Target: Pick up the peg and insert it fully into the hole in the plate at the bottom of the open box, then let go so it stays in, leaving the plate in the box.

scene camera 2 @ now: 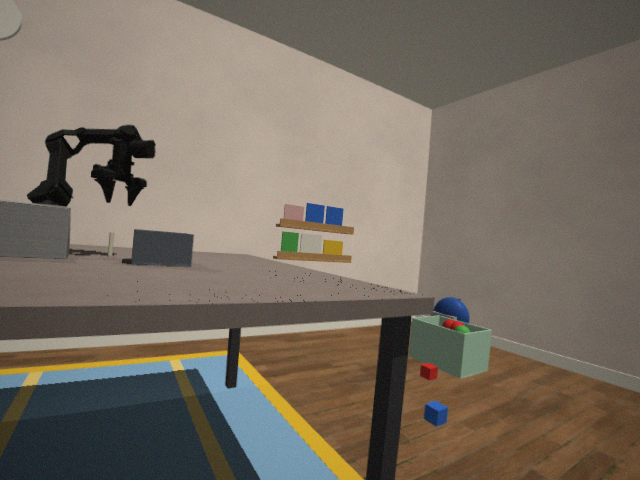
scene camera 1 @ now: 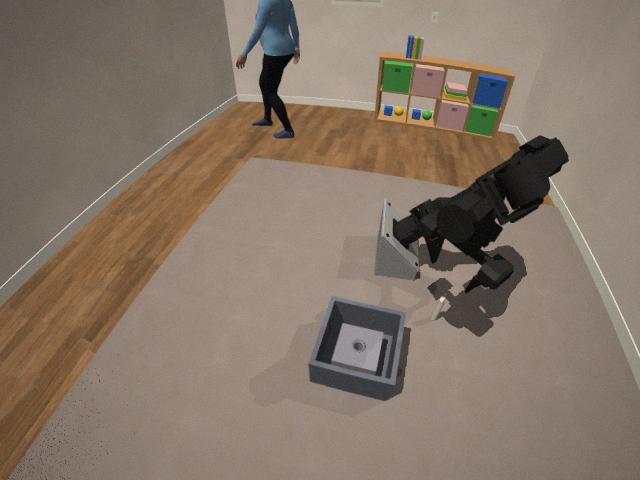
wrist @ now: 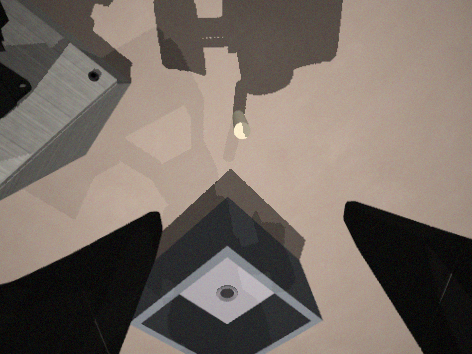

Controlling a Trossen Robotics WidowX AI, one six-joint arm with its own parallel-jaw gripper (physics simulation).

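Seen in the pictures: gripper, between the fingertips: (scene camera 2: 119, 204) (scene camera 1: 449, 276) (wrist: 253, 215); arm's base, origin of its link: (scene camera 2: 42, 221) (scene camera 1: 400, 234).
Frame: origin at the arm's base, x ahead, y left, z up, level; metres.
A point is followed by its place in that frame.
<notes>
The pale peg (scene camera 1: 438, 308) {x 0.189, y 0.096, z -0.045 m} (scene camera 2: 111, 244) {x 0.184, y 0.092, z -0.059 m} (wrist: 241, 127) {x 0.180, y 0.101, z -0.019 m} stands upright on the table, between the box and the arm's base, apart from both. The open dark grey box (scene camera 1: 351, 382) {x 0.387, y -0.086, z -0.038 m} (scene camera 2: 162, 249) {x 0.293, y -0.159, z -0.051 m} (wrist: 195, 250) {x 0.231, y -0.043, z -0.036 m} holds the light plate (scene camera 1: 346, 357) {x 0.335, y -0.102, z -0.041 m} (wrist: 252, 292) {x 0.333, y -0.059, z -0.041 m} at its bottom. The plate's round hole (scene camera 1: 358, 346) {x 0.298, y -0.080, z -0.060 m} (wrist: 227, 293) {x 0.313, y -0.087, z -0.048 m} is empty. A gap shows beside the plate along one inner wall. My gripper (scene camera 1: 450, 275) {x 0.196, y 0.083, z 0.076 m} (scene camera 2: 118, 203) {x 0.196, y 0.083, z 0.076 m} (wrist: 253, 215) {x 0.196, y 0.083, z 0.076 m} is open and empty, with its fingers pointing down, well above the height of the peg and the box. In the wrist view the peg shows beyond the fingertips, near the top centre.
The grey wedge-shaped base mount (scene camera 1: 395, 260) {x 0.066, y -0.008, z -0.031 m} (scene camera 2: 36, 232) {x -0.007, y -0.052, z -0.031 m} (wrist: 45, 110) {x 0.049, y 0.015, z -0.016 m} stands near the peg and the box. The arm's shadow falls on the table around the peg. A person (scene camera 1: 279, 31) stands beyond the table, and a cubby shelf (scene camera 1: 444, 59) is at the far wall.
</notes>
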